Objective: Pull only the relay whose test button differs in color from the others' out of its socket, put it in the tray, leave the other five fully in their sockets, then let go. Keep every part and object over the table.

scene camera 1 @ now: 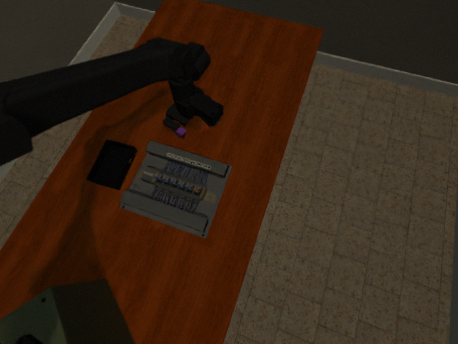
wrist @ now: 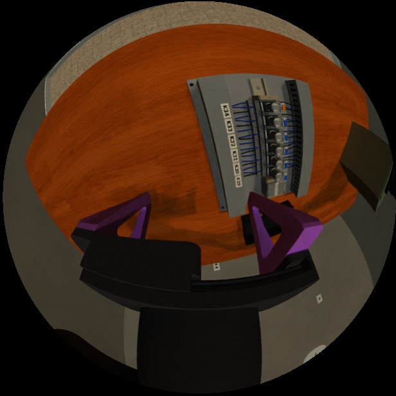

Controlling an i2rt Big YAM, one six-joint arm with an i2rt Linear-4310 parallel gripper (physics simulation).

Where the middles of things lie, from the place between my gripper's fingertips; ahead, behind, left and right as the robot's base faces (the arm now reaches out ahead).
I see the grey panel [scene camera 1: 205,209] 160 mm behind my hand and 170 mm below it.
